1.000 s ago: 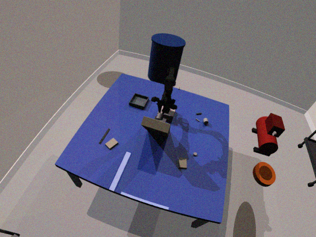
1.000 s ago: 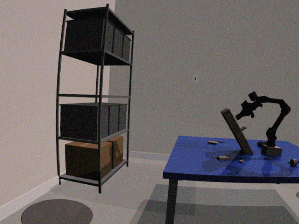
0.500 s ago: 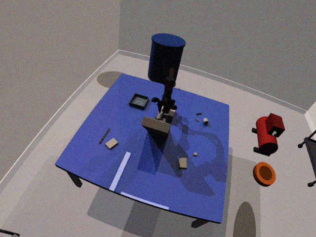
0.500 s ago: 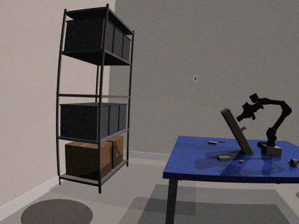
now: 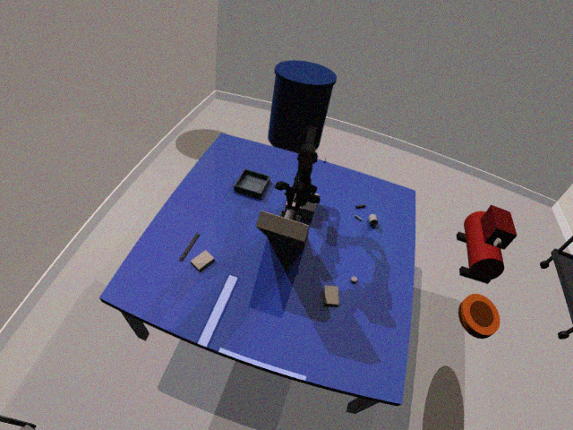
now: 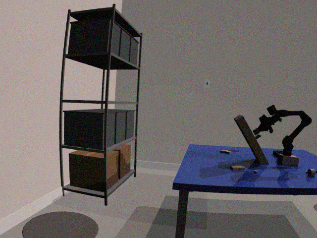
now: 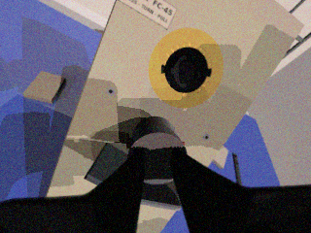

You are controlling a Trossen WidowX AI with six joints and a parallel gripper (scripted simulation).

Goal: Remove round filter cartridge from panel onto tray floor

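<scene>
Now: the round grey filter cartridge 10 mm ahead of my gripper tip and 10 mm below it. Also, from my gripper tip: dark tray (320 mm behind, 310 mm to the right, 230 mm below).
</scene>
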